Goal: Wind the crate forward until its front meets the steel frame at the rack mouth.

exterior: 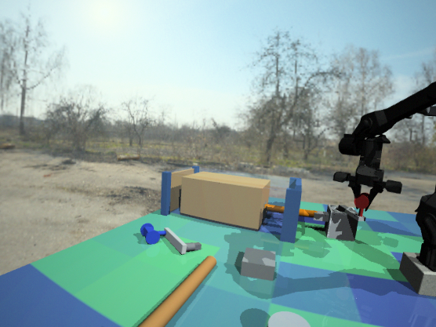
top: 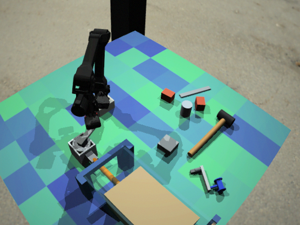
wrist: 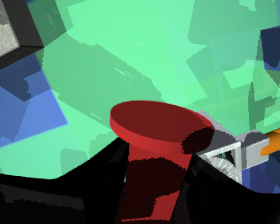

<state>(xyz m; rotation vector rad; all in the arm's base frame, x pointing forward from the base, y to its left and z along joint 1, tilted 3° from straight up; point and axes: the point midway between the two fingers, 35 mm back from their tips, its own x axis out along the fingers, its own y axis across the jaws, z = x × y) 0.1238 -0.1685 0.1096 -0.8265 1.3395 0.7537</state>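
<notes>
The grey winch lies 10 cm to the right of my gripper tip, 9 cm below it and 1 cm ahead of it. From my gripper tip the other things lie so: red knob: 2 cm above; red-knobbed crank: 4 cm to the right, 1 cm below, 1 cm ahead; blue frame: 18 cm ahead, 11 cm to the right, 1 cm below.
</notes>
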